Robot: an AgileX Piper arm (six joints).
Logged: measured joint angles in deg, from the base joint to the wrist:
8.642, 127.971, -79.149, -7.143, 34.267, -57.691
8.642, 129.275, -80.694, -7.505, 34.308, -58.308
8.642, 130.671, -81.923, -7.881, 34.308, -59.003
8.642, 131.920, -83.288, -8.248, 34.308, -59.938
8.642, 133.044, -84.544, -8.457, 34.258, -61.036
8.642, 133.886, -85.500, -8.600, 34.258, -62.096
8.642, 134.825, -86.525, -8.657, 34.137, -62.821
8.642, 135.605, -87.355, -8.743, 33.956, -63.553
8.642, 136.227, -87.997, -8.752, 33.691, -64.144
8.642, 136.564, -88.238, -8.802, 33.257, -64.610
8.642, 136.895, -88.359, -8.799, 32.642, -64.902
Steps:
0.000, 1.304, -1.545, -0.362, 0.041, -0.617
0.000, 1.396, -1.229, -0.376, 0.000, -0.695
0.000, 1.249, -1.365, -0.367, 0.000, -0.935
0.000, 1.124, -1.256, -0.209, -0.050, -1.098
0.000, 0.842, -0.956, -0.143, 0.000, -1.060
0.000, 0.939, -1.025, -0.057, -0.121, -0.725
0.000, 0.780, -0.830, -0.086, -0.181, -0.732
0.000, 0.622, -0.642, -0.009, -0.265, -0.591
0.000, 0.337, -0.241, -0.050, -0.434, -0.466
0.000, 0.331, -0.121, 0.003, -0.615, -0.292

